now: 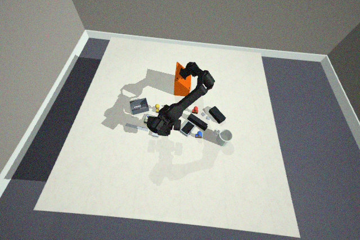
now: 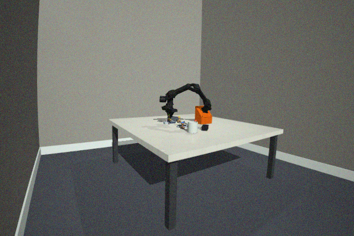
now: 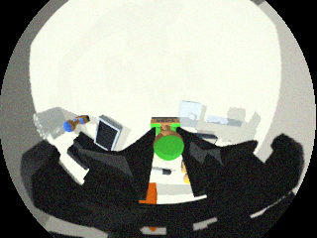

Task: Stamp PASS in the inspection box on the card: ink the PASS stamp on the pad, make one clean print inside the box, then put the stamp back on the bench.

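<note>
My gripper tip is 14 cm to the right of the ink pad, 7 cm past it and 6 cm above it. Round my gripper tip: pale card (11 cm behind, 7 cm below); then green stamp (1 cm below); then yellow stamp (15 cm behind, 9 cm to the right, 5 cm below).
</note>
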